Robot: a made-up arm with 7 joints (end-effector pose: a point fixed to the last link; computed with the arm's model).
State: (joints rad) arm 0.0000 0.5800 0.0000 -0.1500 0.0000 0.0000 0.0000
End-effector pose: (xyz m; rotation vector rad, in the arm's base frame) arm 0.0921 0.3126 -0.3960 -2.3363 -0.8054 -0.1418
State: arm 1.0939 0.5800 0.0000 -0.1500 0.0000 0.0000 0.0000
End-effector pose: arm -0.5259 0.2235 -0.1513 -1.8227 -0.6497 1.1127
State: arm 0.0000 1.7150 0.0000 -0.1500 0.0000 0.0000 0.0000
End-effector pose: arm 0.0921 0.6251 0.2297 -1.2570 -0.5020 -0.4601
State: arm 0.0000 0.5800 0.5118 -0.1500 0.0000 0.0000 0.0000
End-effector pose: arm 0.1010 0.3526 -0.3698 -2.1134 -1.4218 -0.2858
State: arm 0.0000 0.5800 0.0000 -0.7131 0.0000 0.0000 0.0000
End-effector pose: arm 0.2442 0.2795 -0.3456 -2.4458 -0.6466 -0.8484
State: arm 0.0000 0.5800 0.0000 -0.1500 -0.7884 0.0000 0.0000
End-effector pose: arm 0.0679 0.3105 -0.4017 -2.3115 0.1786 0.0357
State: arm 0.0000 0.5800 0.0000 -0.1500 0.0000 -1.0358 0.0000
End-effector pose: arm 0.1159 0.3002 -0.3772 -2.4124 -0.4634 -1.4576
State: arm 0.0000 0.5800 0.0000 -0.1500 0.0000 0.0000 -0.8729
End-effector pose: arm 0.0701 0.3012 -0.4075 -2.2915 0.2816 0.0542
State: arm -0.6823 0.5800 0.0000 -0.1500 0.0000 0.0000 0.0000
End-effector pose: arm 0.4729 0.2432 -0.2055 -2.3936 -0.8098 -1.0282
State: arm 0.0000 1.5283 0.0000 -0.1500 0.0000 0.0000 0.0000
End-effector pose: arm 0.0921 0.6264 0.1084 -1.4361 -0.5547 -0.4203
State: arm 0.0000 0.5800 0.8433 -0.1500 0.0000 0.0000 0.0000
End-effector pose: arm 0.0935 0.3784 -0.3529 -1.8981 -1.7968 -0.3748
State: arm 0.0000 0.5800 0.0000 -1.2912 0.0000 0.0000 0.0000
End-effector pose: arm 0.3422 0.2048 -0.2316 -2.3876 -0.4163 -1.5934
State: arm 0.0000 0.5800 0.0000 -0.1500 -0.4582 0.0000 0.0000
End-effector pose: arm 0.0785 0.3093 -0.4006 -2.3582 -0.2298 -0.0379
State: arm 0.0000 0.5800 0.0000 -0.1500 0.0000 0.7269 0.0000
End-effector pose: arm 0.0687 0.3110 -0.3936 -1.9911 -0.9174 0.7016
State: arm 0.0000 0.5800 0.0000 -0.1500 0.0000 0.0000 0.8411
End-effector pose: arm 0.0947 0.3342 -0.3814 -2.0142 -1.8436 -0.3296
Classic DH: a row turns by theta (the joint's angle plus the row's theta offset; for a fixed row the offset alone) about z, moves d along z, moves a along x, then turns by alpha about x. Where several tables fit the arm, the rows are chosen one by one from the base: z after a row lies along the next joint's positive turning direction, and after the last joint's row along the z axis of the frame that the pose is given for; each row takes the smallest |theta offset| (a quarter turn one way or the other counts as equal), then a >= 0, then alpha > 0; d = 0 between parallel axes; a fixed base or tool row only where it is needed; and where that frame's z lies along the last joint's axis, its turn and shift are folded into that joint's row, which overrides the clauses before.
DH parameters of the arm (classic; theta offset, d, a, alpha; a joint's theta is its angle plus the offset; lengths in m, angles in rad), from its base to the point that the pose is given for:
base (fixed): 0 0.1688 -0.003 -1.2217
joint 1: -1.5708 -0.023 0.0011 -1.5708
joint 2: 1.2217 0.008 -0.015 1.5708
joint 3: 1.5708 -0.357 0.059 -1.5708
joint 4: 0 -0.014 -0.034 1.5708
joint 5: 0 -0.261 0.015 -1.5708
joint 6: 0 -0.011 -0.025 1.5708
joint 7: 1.2332 -0.1477 -0.0058 -2.8719
tool (fixed): 0.6077 -0.119 0 0

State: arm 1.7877 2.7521 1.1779 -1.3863 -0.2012 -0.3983 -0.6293
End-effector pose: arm 0.4769 0.1412 -0.1025 -0.6197 2.4155 -1.1442
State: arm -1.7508 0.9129 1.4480 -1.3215 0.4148 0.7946 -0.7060
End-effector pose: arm 0.1886 0.4150 0.4711 0.4720 1.2357 2.1764
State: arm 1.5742 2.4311 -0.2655 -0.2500 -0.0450 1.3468 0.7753
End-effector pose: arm 0.2901 0.5362 0.2783 0.1980 0.3120 -0.2371
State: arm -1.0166 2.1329 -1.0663 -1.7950 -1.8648 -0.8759 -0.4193
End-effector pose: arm 0.2687 0.3805 0.3120 0.2759 2.2882 0.5062
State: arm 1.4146 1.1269 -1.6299 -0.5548 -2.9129 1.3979 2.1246
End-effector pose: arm -0.5177 0.2595 0.2117 2.1948 -0.9285 -0.1320
